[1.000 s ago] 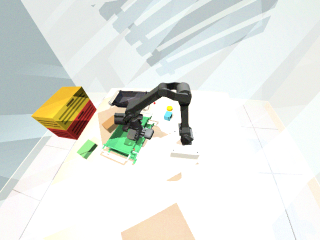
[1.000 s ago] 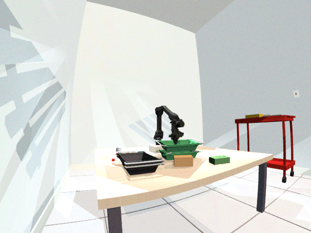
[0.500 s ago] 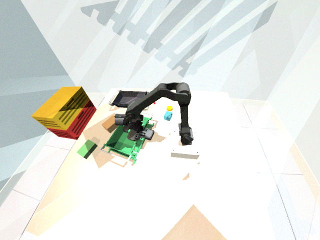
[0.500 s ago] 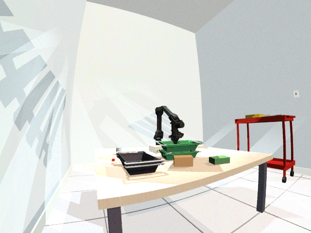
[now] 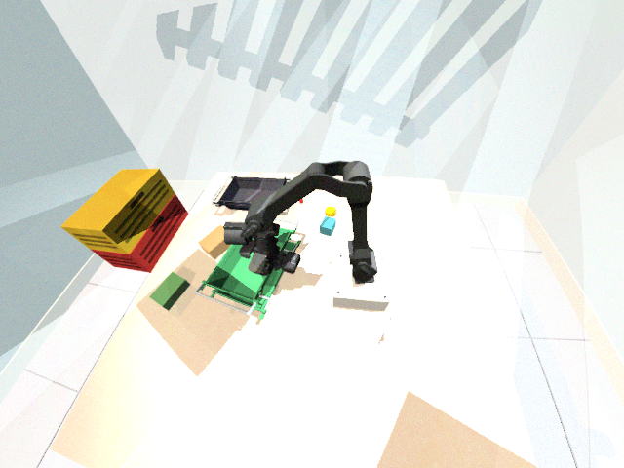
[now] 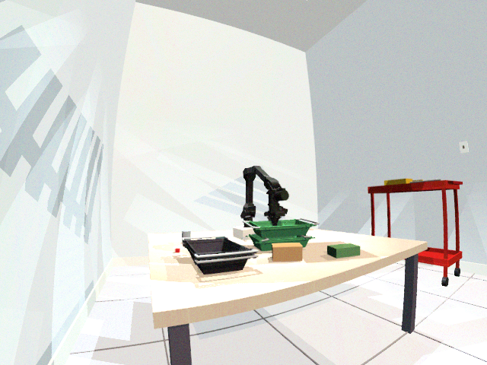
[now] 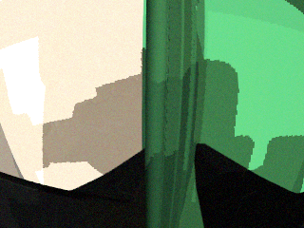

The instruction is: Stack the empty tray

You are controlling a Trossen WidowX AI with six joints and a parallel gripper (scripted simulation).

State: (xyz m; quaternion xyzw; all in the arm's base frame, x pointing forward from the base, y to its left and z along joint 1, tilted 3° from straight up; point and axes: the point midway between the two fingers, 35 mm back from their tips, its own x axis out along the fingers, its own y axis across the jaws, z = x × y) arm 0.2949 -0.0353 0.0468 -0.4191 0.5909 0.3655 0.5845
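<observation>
Right now my gripper tip is 7 cm short of the green tray, 3 cm to the left of it and 3 cm below it. Round my gripper tip: yellow piece (33 cm to the right, 22 cm behind, 8 cm below); tan box (26 cm ahead, 18 cm to the right, 6 cm below); cyan block (23 cm to the right, 20 cm behind, 6 cm below).
</observation>
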